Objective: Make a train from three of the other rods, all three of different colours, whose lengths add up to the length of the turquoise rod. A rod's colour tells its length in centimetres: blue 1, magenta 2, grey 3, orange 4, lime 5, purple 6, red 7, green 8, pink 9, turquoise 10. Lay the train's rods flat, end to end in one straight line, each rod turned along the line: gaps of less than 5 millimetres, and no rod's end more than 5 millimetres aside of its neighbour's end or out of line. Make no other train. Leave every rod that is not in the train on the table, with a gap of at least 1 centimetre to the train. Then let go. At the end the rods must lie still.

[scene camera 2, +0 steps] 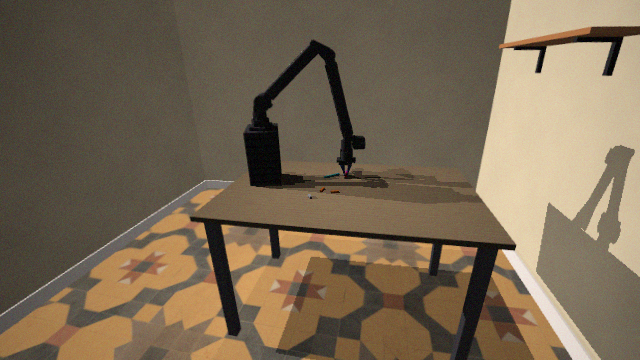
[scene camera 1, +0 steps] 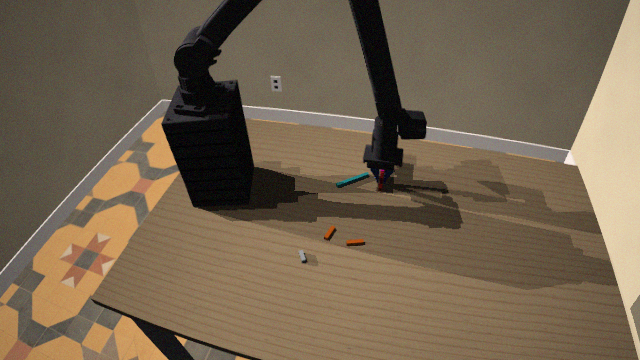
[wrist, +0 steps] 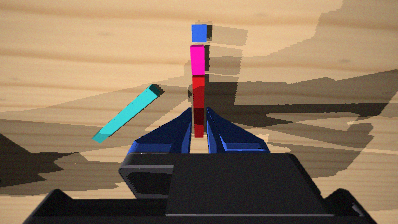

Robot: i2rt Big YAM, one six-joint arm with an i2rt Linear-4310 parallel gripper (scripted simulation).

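Note:
Visible: my gripper and a turquoise rod. In the wrist view, too, my gripper is visible.

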